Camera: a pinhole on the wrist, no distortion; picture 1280 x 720 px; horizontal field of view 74.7 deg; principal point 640.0 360.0 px. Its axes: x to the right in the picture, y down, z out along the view. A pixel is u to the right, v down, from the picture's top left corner.
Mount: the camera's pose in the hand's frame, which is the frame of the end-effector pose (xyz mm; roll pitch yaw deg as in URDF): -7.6 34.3 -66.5 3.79 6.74 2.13
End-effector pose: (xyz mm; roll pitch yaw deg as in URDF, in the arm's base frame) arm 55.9 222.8 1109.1 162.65 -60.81 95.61
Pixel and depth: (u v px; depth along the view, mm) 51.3 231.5 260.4
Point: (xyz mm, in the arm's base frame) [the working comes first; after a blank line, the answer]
In the camera's frame: -182.8 -39.9 260.4

81.1 332.0 870.2
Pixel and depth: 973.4 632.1 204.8
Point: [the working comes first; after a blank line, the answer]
In the camera's frame: 81.4 66.5 204.8

168.3 366.9 1144.8
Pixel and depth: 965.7 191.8 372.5
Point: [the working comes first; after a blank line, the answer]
In the camera's frame: 144.7 -74.7 372.5

51.2 562.1 1129.5
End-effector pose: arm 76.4 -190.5 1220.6 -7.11 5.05 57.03
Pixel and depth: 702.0 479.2 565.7
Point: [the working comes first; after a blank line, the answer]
In the camera's frame: 41.8 80.4 565.7

34.3 5.0 1690.6
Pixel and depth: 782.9 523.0 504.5
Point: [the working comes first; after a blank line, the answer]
In the camera's frame: 86.0 98.1 504.5

38.1 38.2 1620.7
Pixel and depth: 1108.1 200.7 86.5
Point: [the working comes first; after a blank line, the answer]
In the camera's frame: 48.3 -16.4 86.5

91.4 -138.4 1226.7
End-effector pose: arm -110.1 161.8 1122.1 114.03 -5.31 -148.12
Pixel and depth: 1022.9 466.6 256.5
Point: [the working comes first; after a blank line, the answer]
In the camera's frame: 117.1 32.6 256.5

-325.5 243.7 1113.8
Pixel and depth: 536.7 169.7 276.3
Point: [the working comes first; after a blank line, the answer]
In the camera's frame: -34.0 -62.7 276.3

-204.5 303.6 995.2
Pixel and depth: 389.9 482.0 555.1
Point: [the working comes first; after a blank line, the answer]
In the camera's frame: -165.6 80.8 555.1

-291.0 631.7 973.8
